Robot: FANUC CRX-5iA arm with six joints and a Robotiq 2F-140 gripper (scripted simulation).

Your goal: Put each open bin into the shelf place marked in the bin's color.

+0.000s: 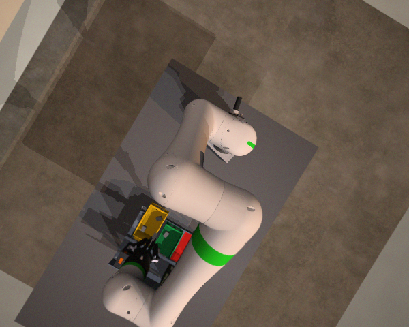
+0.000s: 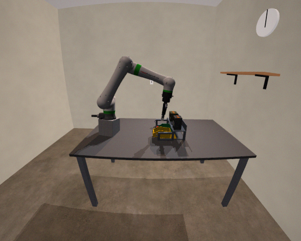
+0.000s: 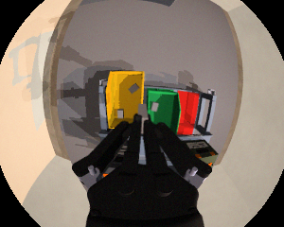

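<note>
Now: the yellow bin 2 cm behind my hand, 5 cm to the right of it and 14 cm below it. The rest, counted from my hand: green bin: 6 cm ahead, 6 cm to the left, 15 cm below; then yellow-marked place: 4 cm ahead, 5 cm to the right, 19 cm below; then red mark: 8 cm ahead, 17 cm to the left, 19 cm below.
</note>
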